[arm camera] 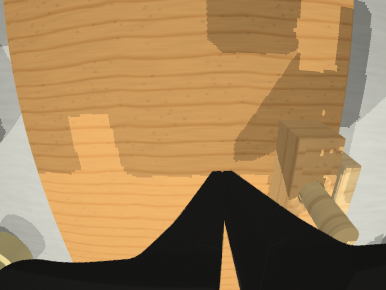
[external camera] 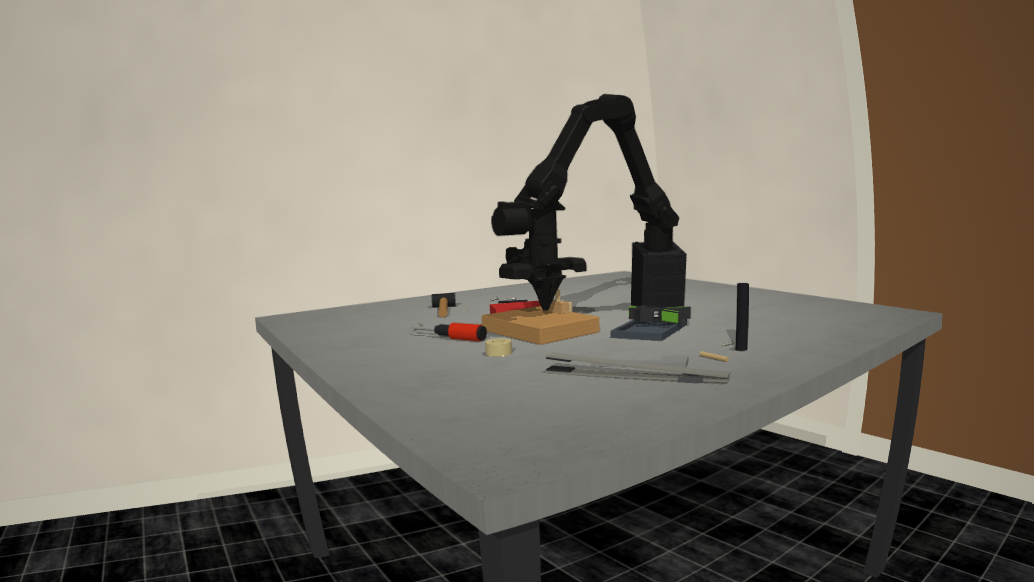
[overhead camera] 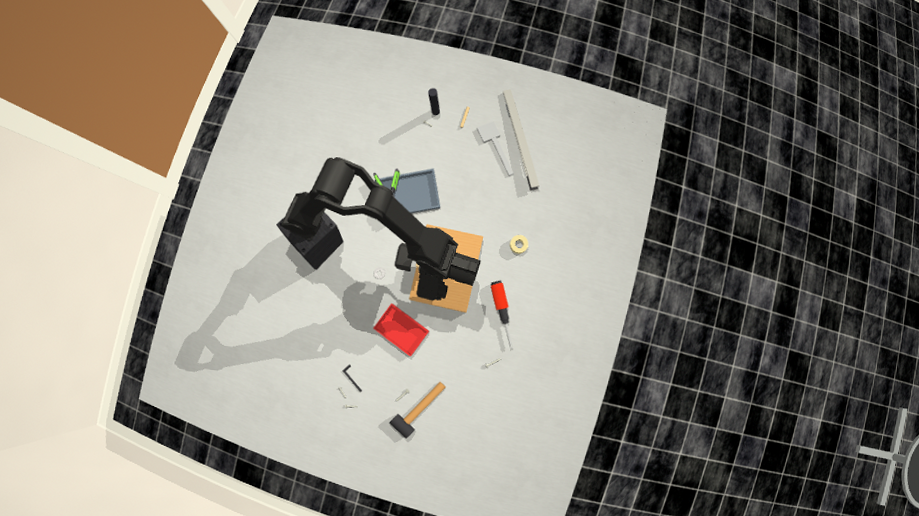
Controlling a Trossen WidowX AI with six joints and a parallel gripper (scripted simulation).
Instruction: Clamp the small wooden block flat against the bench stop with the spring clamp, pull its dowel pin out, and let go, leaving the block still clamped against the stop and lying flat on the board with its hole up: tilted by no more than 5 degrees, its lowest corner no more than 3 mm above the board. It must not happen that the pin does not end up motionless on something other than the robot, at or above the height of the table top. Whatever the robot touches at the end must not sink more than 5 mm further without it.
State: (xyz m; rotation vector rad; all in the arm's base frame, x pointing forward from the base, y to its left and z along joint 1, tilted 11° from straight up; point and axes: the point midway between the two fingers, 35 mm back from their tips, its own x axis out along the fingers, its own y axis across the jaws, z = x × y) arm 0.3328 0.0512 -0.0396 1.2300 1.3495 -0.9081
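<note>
Now: hand 30 mm past the dowel pin, 10 mm to the left of it and 20 mm above it. Round my hand: small wooden block 30 mm behind, 10 mm to the right, 30 mm below; then wooden board 20 mm ahead, 10 mm to the left, 60 mm below; then wooden stop 50 mm behind, 10 mm to the right, 30 mm below.
</note>
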